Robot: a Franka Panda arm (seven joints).
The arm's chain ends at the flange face. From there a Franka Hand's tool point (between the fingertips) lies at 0.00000 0.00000 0.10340 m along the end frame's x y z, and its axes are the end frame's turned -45 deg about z.
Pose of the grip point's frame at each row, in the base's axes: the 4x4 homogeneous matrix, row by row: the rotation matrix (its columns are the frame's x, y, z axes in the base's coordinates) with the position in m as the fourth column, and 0 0 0 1 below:
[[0.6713 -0.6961 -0.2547 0.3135], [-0.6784 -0.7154 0.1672 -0.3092], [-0.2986 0.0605 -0.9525 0.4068], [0 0 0 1]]
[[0.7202 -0.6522 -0.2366 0.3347], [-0.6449 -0.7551 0.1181 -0.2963], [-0.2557 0.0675 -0.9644 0.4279], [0 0 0 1]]
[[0.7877 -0.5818 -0.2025 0.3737], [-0.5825 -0.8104 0.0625 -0.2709], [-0.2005 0.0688 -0.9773 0.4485], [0 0 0 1]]
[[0.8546 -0.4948 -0.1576 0.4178], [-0.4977 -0.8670 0.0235 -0.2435], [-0.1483 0.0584 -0.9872 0.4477], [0 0 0 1]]
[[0.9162 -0.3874 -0.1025 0.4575], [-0.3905 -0.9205 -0.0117 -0.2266], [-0.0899 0.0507 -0.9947 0.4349], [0 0 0 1]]
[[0.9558 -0.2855 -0.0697 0.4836], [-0.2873 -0.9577 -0.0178 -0.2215], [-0.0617 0.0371 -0.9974 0.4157], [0 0 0 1]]
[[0.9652 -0.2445 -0.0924 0.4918], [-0.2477 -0.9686 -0.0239 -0.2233], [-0.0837 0.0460 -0.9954 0.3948], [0 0 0 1]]
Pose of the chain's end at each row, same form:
[[-0.0175 -0.9669 -0.2547 0.3398], [-0.9856 -0.0262 0.1672 -0.3265], [-0.1684 0.2539 -0.9525 0.5053], [0 0 0 1]]
[[0.0481 -0.9704 -0.2366 0.3592], [-0.9899 -0.0779 0.1181 -0.3085], [-0.1331 0.2285 -0.9644 0.5276], [0 0 0 1]]
[[0.1456 -0.9684 -0.2025 0.3946], [-0.9849 -0.1611 0.0625 -0.2774], [-0.0931 0.1904 -0.9773 0.5496], [0 0 0 1]]
[[0.2544 -0.9542 -0.1576 0.4341], [-0.9650 -0.2611 0.0235 -0.2459], [-0.0636 0.1462 -0.9872 0.5498], [0 0 0 1]]
[[0.3739 -0.9218 -0.1025 0.4681], [-0.9270 -0.3748 -0.0117 -0.2254], [-0.0277 0.0994 -0.9947 0.5378], [0 0 0 1]]
[[0.4740 -0.8777 -0.0697 0.4908], [-0.8803 -0.4740 -0.0178 -0.2197], [-0.0174 0.0699 -0.9974 0.5188], [0 0 0 1]]
[[0.5096 -0.8554 -0.0924 0.5014], [-0.8601 -0.5098 -0.0239 -0.2208], [-0.0267 0.0917 -0.9954 0.4977], [0 0 0 1]]

